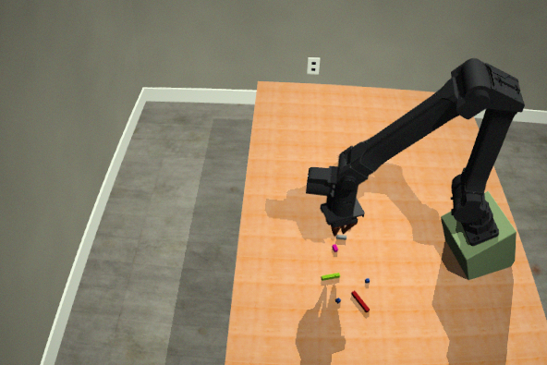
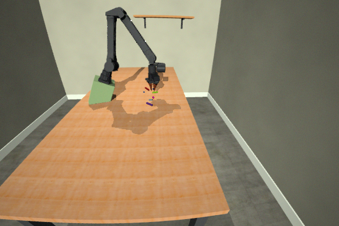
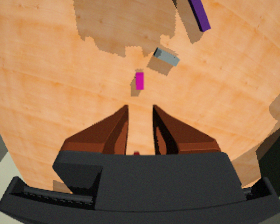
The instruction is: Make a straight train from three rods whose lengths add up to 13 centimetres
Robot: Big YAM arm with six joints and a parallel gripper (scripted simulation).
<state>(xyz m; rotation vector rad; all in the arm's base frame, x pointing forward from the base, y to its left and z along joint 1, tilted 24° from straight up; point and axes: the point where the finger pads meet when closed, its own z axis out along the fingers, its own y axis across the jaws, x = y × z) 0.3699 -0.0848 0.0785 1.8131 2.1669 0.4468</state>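
The magenta rod lies 70 mm below my hand. The rest, counted from my hand: lime rod 30 mm ahead, 100 mm to the left, 70 mm below; grey rod 20 mm behind, 40 mm to the right, 70 mm below; purple rod 40 mm behind, 100 mm to the right, 70 mm below.
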